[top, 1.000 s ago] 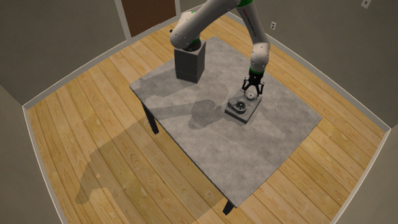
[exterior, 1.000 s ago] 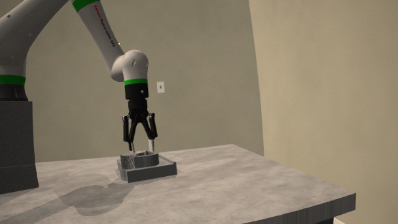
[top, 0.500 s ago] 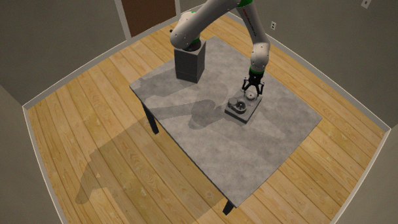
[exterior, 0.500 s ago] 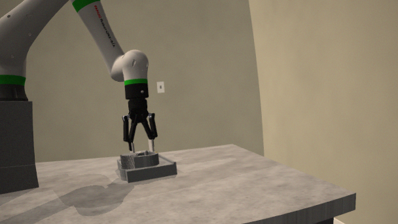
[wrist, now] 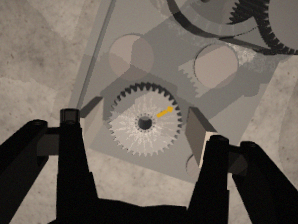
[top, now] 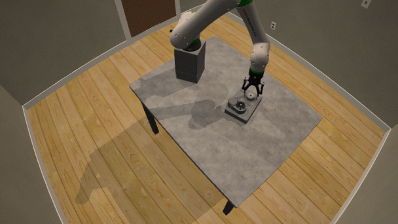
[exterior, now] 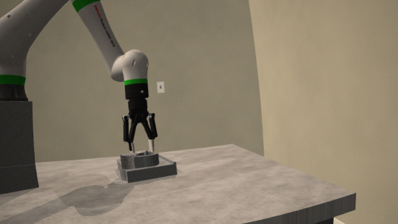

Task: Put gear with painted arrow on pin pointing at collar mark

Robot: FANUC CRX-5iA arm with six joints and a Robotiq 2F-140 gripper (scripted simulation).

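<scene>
Right now the loose gear is 20 mm below my hand.
</scene>
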